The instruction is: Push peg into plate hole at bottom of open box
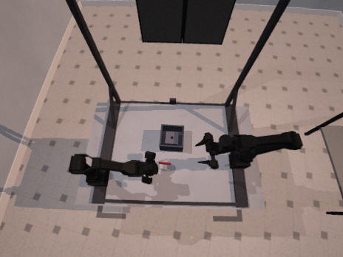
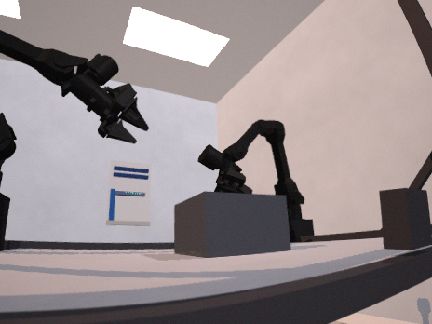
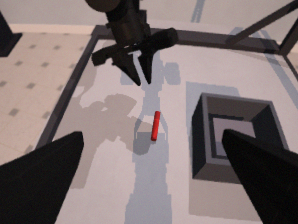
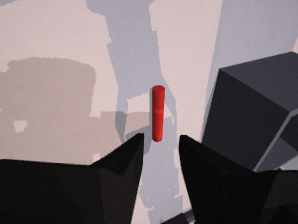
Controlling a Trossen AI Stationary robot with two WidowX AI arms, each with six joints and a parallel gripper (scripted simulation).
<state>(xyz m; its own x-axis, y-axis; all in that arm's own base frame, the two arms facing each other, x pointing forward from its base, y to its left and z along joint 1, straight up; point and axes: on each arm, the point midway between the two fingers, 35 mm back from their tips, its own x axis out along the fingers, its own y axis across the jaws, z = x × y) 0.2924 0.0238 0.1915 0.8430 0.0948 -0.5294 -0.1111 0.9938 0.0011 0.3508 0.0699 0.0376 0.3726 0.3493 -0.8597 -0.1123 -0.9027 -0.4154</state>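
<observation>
My right hand is 110 mm above the red peg, 80 mm to the right of it and 30 mm past it. Round my right hand: box: 200 mm behind, 150 mm to the left, 90 mm below; then grey plate: 200 mm behind, 150 mm to the left, 70 mm below.
</observation>
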